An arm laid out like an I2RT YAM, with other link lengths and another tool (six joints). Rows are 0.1 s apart.
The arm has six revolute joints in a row. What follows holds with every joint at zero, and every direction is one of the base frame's. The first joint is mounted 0.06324 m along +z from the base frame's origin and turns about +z. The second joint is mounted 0.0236 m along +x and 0.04 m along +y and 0.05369 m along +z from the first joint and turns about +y. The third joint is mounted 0.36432 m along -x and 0.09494 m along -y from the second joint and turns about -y. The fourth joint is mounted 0.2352 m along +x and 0.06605 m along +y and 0.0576 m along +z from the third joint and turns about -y. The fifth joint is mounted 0.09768 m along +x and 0.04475 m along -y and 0.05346 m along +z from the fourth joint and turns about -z. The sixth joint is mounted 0.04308 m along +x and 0.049 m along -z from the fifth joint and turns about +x. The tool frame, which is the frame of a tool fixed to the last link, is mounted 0.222 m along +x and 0.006 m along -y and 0.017 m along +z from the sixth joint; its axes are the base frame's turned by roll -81.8, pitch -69.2 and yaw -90 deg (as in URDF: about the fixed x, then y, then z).
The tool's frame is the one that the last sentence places.
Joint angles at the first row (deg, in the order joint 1, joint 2, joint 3, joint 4, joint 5, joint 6):
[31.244, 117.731, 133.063, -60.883, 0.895, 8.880]
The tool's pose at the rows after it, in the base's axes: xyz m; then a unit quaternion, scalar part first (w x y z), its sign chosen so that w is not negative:
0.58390 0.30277 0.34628 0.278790 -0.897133 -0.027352 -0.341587
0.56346 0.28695 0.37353 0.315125 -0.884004 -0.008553 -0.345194
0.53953 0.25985 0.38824 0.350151 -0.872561 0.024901 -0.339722
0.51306 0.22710 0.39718 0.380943 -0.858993 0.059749 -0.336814
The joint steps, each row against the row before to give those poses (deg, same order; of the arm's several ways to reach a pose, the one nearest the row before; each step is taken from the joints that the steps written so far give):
[-0.575, -4.563, -2.852, 1.484, -1.994, 1.116]
[-1.747, -5.716, -5.380, 2.369, -3.613, 2.388]
[-2.940, -6.541, -7.753, 2.865, -4.219, 3.441]
[-3.714, -7.137, -8.955, 3.477, -4.214, 3.128]

